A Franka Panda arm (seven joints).
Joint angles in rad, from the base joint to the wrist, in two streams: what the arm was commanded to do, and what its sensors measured. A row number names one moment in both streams.
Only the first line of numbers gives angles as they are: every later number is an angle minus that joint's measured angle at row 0.
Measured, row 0:
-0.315, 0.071, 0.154, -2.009, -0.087, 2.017, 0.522
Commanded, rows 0 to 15:
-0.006, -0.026, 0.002, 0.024, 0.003, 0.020, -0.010
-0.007, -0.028, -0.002, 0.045, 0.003, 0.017, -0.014
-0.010, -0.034, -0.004, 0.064, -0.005, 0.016, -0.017
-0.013, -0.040, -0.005, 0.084, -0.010, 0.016, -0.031
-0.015, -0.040, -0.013, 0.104, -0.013, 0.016, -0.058
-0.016, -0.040, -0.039, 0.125, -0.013, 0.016, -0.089
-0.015, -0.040, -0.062, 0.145, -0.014, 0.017, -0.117
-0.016, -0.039, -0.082, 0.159, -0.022, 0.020, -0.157
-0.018, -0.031, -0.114, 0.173, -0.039, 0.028, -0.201
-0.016, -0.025, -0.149, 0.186, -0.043, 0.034, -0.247
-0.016, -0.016, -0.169, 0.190, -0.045, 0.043, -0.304
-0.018, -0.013, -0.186, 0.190, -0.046, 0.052, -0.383
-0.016, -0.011, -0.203, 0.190, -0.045, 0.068, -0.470
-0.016, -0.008, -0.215, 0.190, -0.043, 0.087, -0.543
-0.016, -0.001, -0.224, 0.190, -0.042, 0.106, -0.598
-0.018, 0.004, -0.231, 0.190, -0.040, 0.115, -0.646
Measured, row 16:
-0.019, -0.020, -0.217, 0.173, -0.031, 0.073, -0.504
